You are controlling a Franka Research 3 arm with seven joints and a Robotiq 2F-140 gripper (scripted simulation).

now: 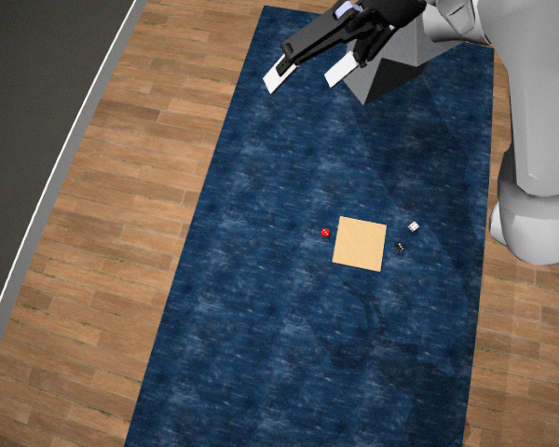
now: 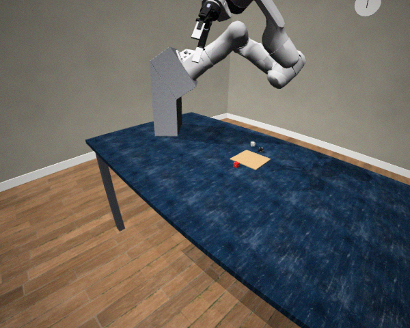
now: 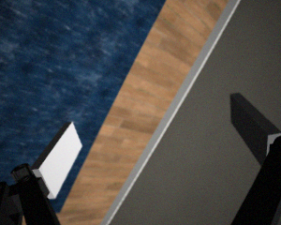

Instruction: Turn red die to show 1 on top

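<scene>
My gripper is now 46 cm above the red die, 16 cm to the right of it and 8 cm short of it. Round my hand: white die (46 cm below, 36 cm to the left, 9 cm behind); black die (46 cm below, 36 cm to the left, 1 cm behind); tan mat (47 cm below, 26 cm to the left, 4 cm ahead).
</scene>
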